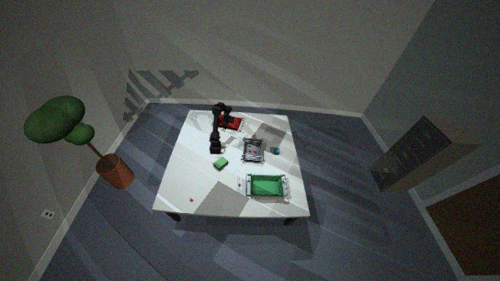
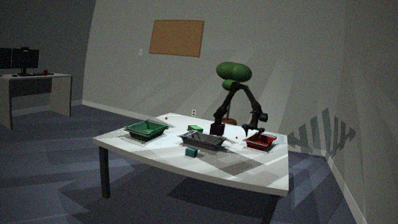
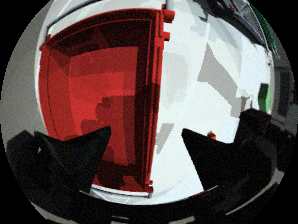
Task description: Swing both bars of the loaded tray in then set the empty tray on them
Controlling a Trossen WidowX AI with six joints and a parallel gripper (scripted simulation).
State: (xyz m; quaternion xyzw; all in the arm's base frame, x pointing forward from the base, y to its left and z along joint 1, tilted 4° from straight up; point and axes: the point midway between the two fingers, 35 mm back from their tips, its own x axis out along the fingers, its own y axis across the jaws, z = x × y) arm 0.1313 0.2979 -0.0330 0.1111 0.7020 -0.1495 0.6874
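My gripper tip is 30 mm short of the red tray and 80 mm to the right of it. The rest, counted from my gripper tip: teal block (490 mm ahead, 390 mm to the right, 20 mm below); then green block (90 mm behind, 480 mm to the right, 20 mm below).
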